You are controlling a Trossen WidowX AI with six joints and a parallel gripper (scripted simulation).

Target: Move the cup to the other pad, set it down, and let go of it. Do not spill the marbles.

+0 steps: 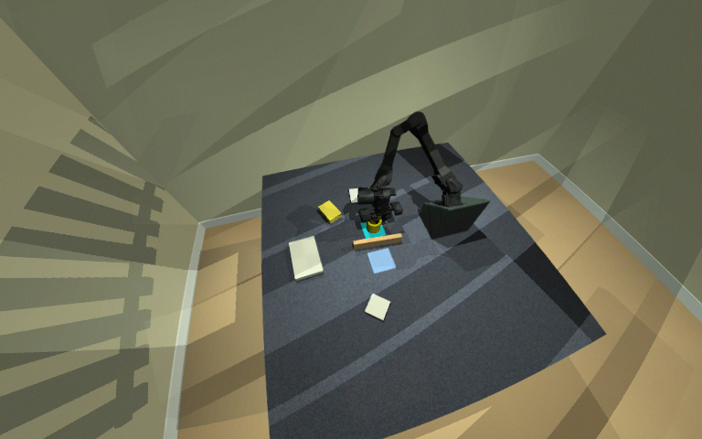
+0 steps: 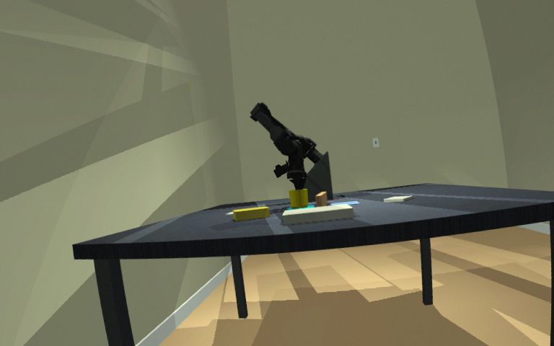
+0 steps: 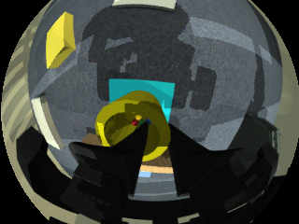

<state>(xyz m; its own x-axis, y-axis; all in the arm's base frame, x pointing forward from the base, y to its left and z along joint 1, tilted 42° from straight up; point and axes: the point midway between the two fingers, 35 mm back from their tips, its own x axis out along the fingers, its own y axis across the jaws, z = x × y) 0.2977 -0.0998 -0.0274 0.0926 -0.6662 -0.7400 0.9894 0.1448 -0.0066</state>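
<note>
My gripper tip is 20 mm short of the yellow cup and 10 mm above it. Round my gripper tip: wooden bar 20 mm ahead, 90 mm to the left, 30 mm below; cyan pad 30 mm ahead, 50 mm below; red marble 30 mm ahead, 20 mm to the left, 30 mm below.
</note>
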